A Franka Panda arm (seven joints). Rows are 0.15 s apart.
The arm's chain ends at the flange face. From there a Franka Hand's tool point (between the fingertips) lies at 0.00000 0.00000 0.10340 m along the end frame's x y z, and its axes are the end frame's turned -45 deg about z.
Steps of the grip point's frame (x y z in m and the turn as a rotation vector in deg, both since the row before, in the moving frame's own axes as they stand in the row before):
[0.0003, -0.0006, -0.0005, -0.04, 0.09, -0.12]
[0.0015, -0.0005, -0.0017, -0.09, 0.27, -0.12]
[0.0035, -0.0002, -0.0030, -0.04, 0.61, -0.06]
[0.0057, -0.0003, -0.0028, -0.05, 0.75, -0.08]
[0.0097, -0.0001, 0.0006, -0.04, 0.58, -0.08]
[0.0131, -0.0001, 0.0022, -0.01, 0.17, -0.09]
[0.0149, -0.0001, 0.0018, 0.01, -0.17, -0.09]
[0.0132, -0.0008, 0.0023, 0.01, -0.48, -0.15]
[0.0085, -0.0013, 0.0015, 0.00, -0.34, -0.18]
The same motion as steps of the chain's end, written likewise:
[-0.0004, -0.0006, -0.0005, 0.04, 0.09, -0.12]
[0.0002, -0.0012, -0.0017, 0.13, 0.25, -0.12]
[0.0015, -0.0019, -0.0030, 0.40, 0.46, -0.06]
[0.0028, -0.0033, -0.0028, 0.49, 0.57, -0.08]
[0.0060, -0.0062, 0.0006, 0.38, 0.44, -0.08]
[0.0090, -0.0091, 0.0022, 0.11, 0.13, -0.09]
[0.0107, -0.0108, 0.0018, -0.11, -0.13, -0.09]
[0.0094, -0.0105, 0.0023, -0.33, -0.35, -0.15]
[0.0055, -0.0074, 0.0015, -0.24, -0.24, -0.18]

